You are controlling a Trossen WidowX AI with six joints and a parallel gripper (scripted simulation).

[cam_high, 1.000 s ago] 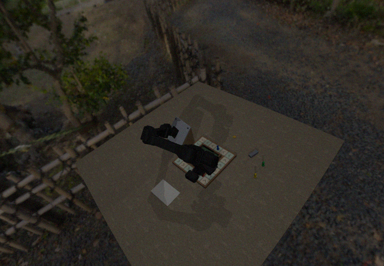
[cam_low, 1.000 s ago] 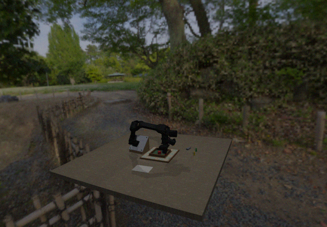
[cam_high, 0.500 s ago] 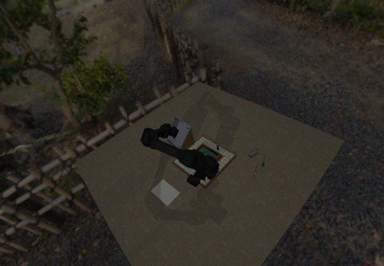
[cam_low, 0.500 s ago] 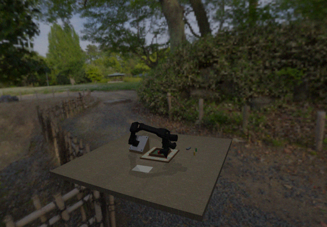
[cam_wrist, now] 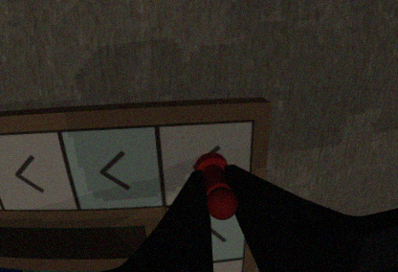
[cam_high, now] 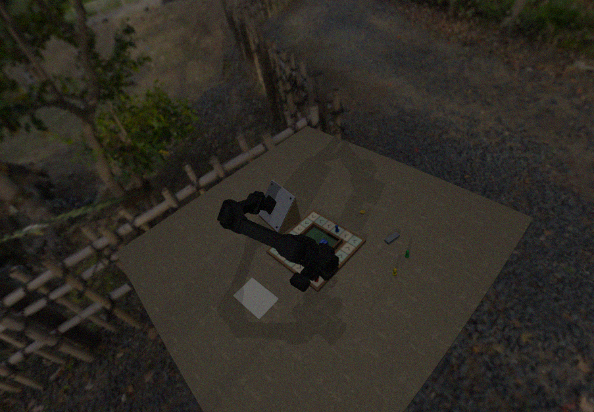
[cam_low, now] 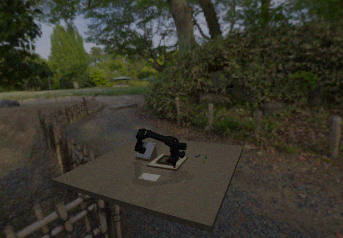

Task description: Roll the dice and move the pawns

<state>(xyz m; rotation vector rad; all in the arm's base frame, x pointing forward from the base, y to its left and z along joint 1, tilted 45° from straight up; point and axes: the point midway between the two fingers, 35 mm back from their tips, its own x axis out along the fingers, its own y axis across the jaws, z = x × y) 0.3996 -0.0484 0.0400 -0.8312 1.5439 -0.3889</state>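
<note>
My gripper tip is 1 cm below the red pawn. From my gripper tip the other things lie so: white sheet (10 cm behind, 21 cm to the right, 2 cm below); then blue pawn (12 cm behind, 21 cm to the left); then green tray (13 cm behind, 9 cm to the left, 2 cm below).
</note>
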